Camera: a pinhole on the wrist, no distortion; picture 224 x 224 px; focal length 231.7 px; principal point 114.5 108.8 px. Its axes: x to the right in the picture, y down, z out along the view. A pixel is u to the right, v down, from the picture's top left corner.
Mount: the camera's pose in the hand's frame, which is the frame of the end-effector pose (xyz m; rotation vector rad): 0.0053 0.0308 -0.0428 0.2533 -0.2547 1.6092
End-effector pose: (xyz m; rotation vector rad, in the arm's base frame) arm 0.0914 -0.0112 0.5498 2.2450 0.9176 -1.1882
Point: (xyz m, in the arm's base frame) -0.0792 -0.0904 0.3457
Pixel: 101.0 61.4
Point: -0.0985 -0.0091 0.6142
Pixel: outside the picture
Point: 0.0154 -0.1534 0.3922
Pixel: 189.5 63.2
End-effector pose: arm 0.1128 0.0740 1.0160 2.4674 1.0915 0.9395
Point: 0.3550 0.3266 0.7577
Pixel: 79.1 13.8
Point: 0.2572 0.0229 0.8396
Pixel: 191.6 151.5
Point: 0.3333 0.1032 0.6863
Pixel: 142.8 120.2
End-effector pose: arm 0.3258 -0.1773 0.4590 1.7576 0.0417 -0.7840
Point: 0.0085 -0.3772 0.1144
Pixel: 9.2 116.5
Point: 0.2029 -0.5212 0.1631
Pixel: 79.9 27.9
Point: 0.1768 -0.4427 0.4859
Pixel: 210.9 135.3
